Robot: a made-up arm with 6 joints.
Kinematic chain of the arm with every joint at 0, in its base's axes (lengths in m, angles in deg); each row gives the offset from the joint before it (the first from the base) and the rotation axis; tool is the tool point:
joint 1: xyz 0 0 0.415 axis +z
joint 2: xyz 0 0 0 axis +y
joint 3: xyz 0 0 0.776 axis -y
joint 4: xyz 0 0 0 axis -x
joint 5: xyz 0.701 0 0 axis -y
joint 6: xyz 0 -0.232 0 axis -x
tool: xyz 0 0 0
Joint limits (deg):
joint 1: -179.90..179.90
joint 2: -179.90..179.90
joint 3: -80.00..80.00
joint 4: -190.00..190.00
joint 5: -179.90..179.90
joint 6: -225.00..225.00
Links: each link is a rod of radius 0.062 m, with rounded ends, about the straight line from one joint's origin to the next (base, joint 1, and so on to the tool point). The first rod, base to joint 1, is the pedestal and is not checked.
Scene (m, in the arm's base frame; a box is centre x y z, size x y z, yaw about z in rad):
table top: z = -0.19
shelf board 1: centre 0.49 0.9 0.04 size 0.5 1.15 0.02 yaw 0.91
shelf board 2: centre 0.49 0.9 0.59 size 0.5 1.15 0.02 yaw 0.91
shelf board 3: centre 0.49 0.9 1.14 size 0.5 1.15 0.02 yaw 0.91
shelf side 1: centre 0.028 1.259 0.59 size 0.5 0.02 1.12 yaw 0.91
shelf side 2: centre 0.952 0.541 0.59 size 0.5 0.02 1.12 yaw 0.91
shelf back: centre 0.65 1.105 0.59 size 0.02 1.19 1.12 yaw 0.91
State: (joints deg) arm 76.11 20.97 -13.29 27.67 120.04 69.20
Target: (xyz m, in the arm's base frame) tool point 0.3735 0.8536 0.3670
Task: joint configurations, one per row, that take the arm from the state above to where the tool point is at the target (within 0.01 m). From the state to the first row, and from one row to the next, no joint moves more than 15 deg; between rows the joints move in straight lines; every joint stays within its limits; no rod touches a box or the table.
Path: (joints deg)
1: 82.36 11.26 -23.87 26.01 120.04 69.20
2: 88.62 1.56 -34.45 24.35 120.04 69.20
3: 94.87 -8.15 -45.03 22.69 120.04 69.20
4: 96.25 5.57 -48.53 21.68 120.04 69.20
5: 97.62 19.29 -52.02 20.67 120.04 69.20
6: 98.99 33.01 -55.52 19.66 120.04 69.20
7: 92.43 36.71 -44.62 21.74 120.04 69.20
8: 85.87 40.41 -33.72 23.82 120.04 69.20
9: 79.31 44.11 -22.82 25.90 120.04 69.20

